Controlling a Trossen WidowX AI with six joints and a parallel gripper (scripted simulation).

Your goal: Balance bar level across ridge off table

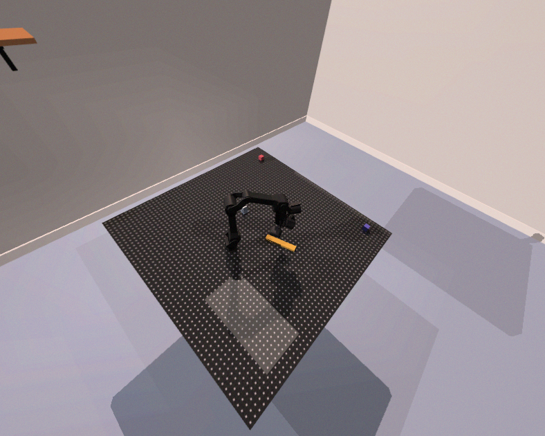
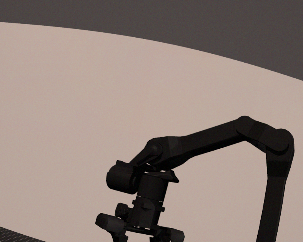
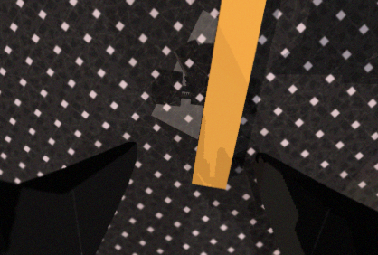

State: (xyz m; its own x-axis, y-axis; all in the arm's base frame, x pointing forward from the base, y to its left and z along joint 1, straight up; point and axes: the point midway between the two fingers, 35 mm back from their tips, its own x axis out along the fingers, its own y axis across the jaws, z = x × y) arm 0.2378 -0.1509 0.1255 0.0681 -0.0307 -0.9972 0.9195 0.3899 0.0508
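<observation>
Now: the orange bar 10 mm behind my gripper tip, 30 mm to the right of it and 80 mm below it. The rest, counted from my gripper tip: small red cube: 500 mm ahead, 650 mm to the left, 70 mm below; small purple cube: 500 mm ahead, 350 mm to the right, 70 mm below.
</observation>
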